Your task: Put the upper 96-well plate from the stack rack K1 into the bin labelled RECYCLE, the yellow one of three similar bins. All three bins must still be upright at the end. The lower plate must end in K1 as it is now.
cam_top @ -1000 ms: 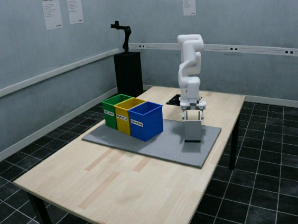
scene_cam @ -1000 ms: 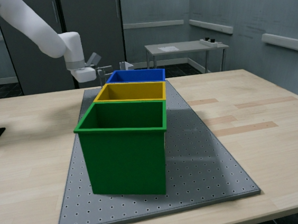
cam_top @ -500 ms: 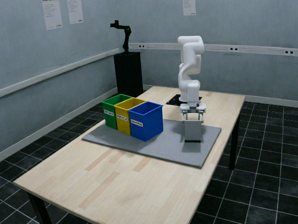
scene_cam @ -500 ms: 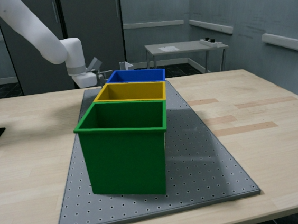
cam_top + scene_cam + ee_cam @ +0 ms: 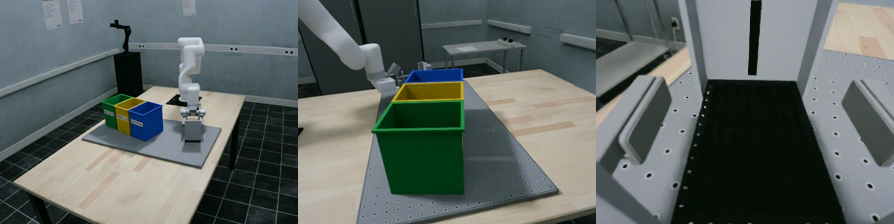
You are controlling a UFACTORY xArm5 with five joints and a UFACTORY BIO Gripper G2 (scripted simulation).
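My gripper is now 40 mm above the black 96-well plate, 20 mm short of it and 10 mm to the right of it. From my hand the other things lie so: green bin (530 mm to the right, 10 mm above); blue bin (280 mm to the right, 70 mm ahead, 10 mm above); yellow recycle bin (400 mm to the right, 40 mm ahead, 10 mm above).
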